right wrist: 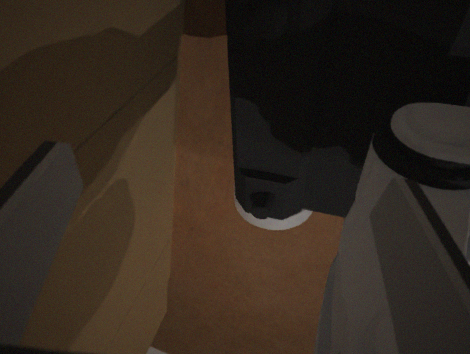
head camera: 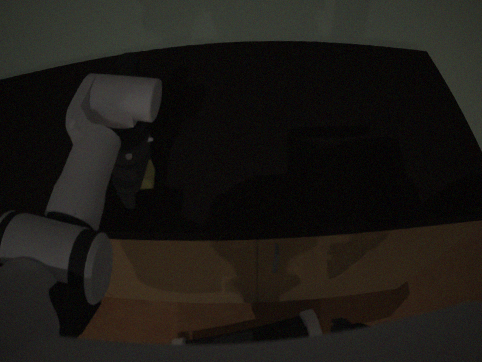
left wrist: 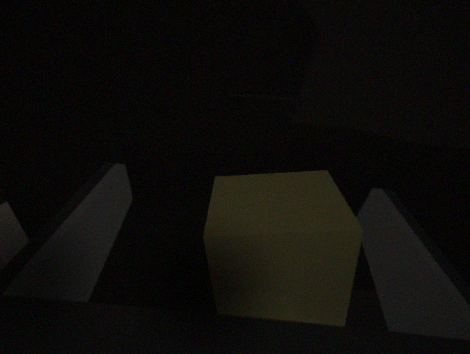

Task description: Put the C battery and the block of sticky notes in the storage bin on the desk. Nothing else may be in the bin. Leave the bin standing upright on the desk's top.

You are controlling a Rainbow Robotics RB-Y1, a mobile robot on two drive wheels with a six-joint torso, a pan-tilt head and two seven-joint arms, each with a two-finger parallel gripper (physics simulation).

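Frame: origin at the robot's base, x right, y down, z ahead, level; centimetres.
Where they show: left gripper, fingertip midpoint: [head camera: 136, 183] [left wrist: 246, 192]; right gripper, fingertip midpoint: [right wrist: 231, 181].
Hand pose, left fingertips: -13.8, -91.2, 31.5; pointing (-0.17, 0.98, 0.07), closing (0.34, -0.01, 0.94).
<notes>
Each offset is from my left fingertips to the top centre of the thing, as dx, dy, dz. "spot": to the spot under its first point. Level surfaces: height alone.
The yellow block of sticky notes @(+1.7, -3.5, +0.8) [head camera: 149, 176] [left wrist: 282, 250] is on the black desk @(dy +0.2) [head camera: 240, 220], partly hidden behind my left gripper in the head view. My left gripper [left wrist: 246, 192] is open, with its fingers on either side of the block; the block is closer to the finger at the right of the left wrist view. My right gripper [right wrist: 231, 181] is open and empty, low in front of the desk's wooden front. The C battery cannot be made out in the dark views. The storage bin cannot be made out clearly either.
A faint dark box-like outline @(spot: +47.0, +0.2, -0.5) [head camera: 350, 140] shows on the desk's right half; I cannot tell what it is. The wooden desk front [head camera: 180, 265] [right wrist: 145, 210] drops to the orange-brown floor @(dy +91.2) [right wrist: 225, 280]. Dark and pale robot parts stand at the right of the right wrist view.
</notes>
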